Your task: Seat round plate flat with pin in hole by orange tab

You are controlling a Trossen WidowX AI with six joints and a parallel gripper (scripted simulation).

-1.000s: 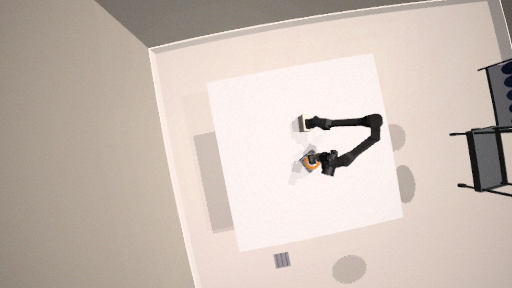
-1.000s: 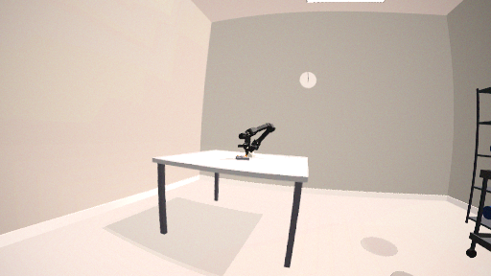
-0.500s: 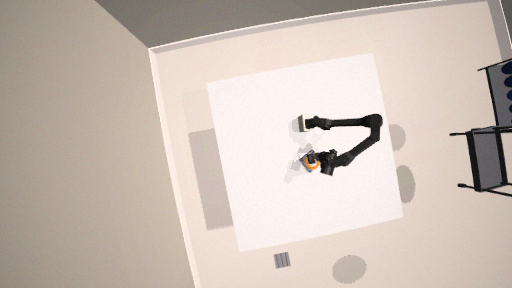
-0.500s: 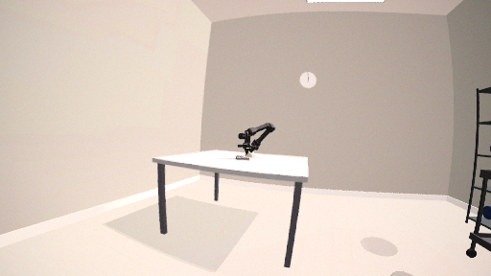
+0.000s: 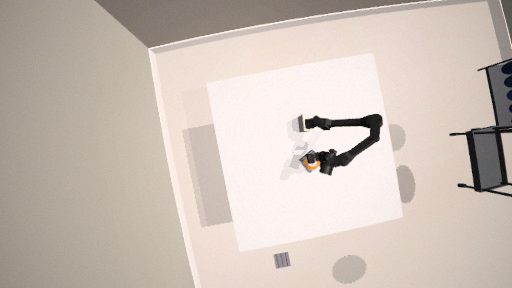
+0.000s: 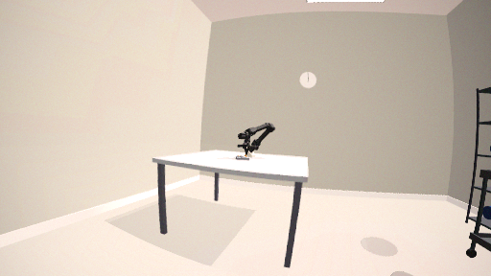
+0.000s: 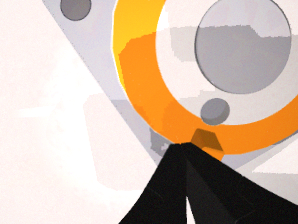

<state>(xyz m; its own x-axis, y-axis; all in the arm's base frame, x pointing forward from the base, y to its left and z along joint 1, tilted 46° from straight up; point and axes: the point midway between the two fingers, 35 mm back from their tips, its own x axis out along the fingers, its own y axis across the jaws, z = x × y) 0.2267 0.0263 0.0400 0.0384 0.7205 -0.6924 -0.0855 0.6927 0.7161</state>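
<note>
My gripper tip is now 4 cm short of the grey square base, 3 cm to the left of it and 2 cm above it. The rest, counted from my gripper tip: orange round plate 2 cm to the right, 2 cm ahead, 1 cm below.
</note>
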